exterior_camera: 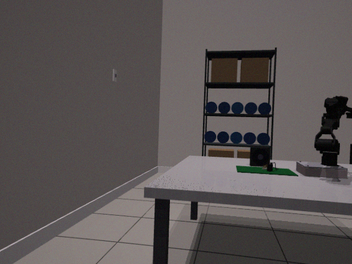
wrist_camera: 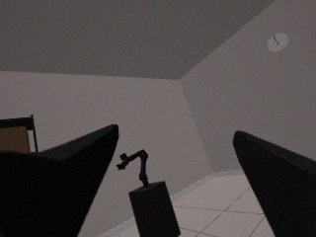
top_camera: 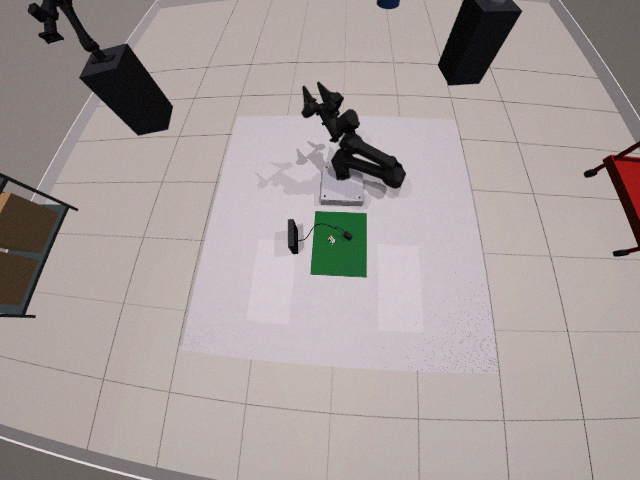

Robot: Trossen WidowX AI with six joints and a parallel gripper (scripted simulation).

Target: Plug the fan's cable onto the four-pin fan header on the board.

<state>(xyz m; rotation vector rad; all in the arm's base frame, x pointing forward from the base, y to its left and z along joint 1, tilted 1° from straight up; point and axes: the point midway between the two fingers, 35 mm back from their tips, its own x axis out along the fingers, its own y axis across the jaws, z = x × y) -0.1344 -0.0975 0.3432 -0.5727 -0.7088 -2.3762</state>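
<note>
Right now the dark plug is 47 cm ahead of my gripper tip, 8 cm to the left of it and 40 cm below it. Round my gripper tip: black fan: 45 cm ahead, 15 cm to the right, 36 cm below; white four-pin header: 47 cm ahead, 1 cm to the left, 42 cm below; green board: 48 cm ahead, 4 cm to the left, 43 cm below.
</note>
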